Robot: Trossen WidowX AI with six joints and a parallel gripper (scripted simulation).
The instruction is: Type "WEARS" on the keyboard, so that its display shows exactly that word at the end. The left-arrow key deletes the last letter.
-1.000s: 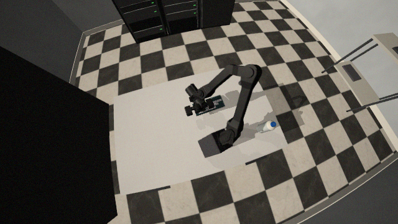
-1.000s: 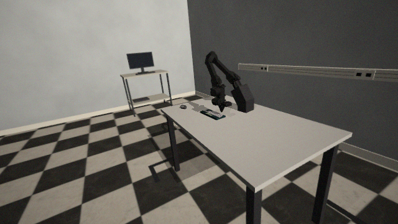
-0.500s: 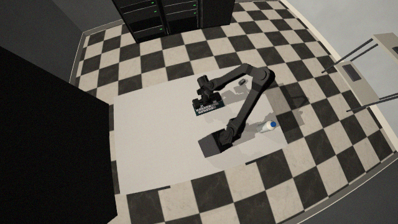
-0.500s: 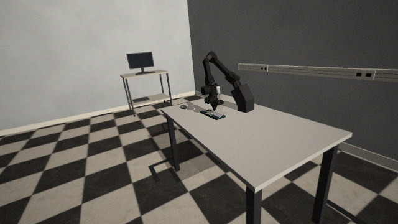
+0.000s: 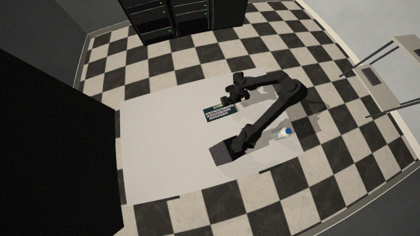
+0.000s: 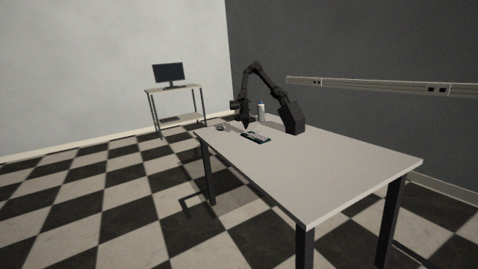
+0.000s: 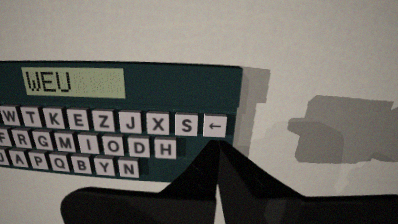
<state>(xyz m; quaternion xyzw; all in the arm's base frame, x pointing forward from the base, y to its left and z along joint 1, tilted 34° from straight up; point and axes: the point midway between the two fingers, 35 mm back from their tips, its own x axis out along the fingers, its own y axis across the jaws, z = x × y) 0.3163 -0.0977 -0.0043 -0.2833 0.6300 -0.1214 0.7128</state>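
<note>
Now: the left-arrow key 70 mm below my hand. Also, from my hand: dark object: 140 mm ahead, 230 mm to the right, 60 mm below.
</note>
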